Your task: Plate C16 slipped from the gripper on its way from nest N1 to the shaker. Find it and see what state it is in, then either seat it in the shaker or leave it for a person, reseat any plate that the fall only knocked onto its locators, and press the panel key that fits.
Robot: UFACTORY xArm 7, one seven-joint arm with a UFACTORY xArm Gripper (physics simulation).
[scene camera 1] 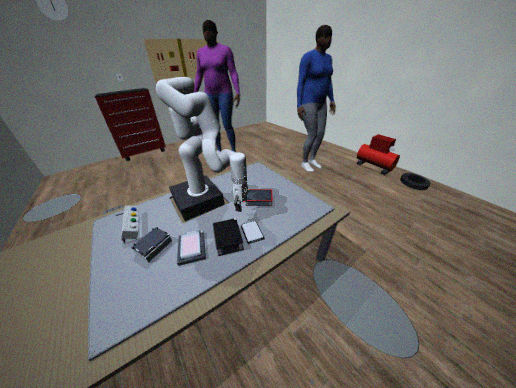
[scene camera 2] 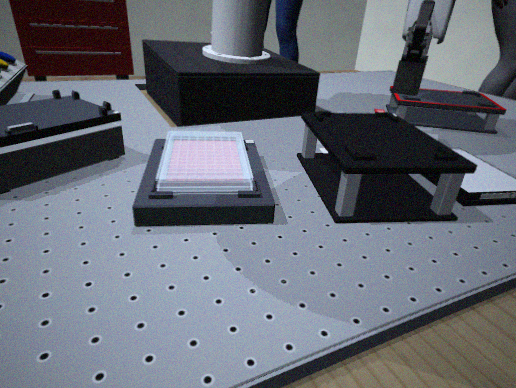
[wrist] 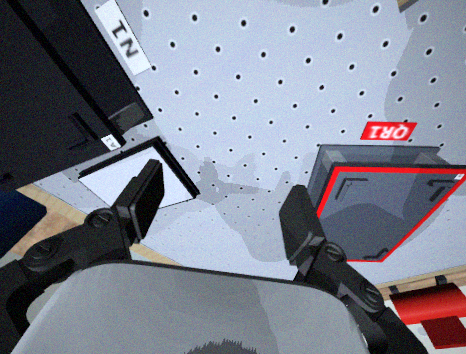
Scene:
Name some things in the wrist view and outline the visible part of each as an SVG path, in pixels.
My gripper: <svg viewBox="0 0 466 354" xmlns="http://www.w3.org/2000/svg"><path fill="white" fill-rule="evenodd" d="M0 268L0 354L429 354L421 341L394 311L384 305L384 299L380 291L347 263L344 250L336 243L327 241L305 185L296 184L293 186L279 210L286 258L291 266L297 266L298 269L293 280L132 260L129 247L132 244L139 244L141 239L145 238L165 195L163 164L160 160L151 158L137 177L131 178L110 208L99 208L92 211L86 216L83 224L35 243L25 252L22 259L18 261L15 259ZM65 281L30 325L26 316L30 304L52 284Z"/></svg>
A white plate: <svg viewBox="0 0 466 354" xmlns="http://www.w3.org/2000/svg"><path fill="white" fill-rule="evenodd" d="M200 193L159 136L81 171L78 180L111 207L131 178L137 177L151 158L160 160L163 164L165 195L159 209L196 199L196 196Z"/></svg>

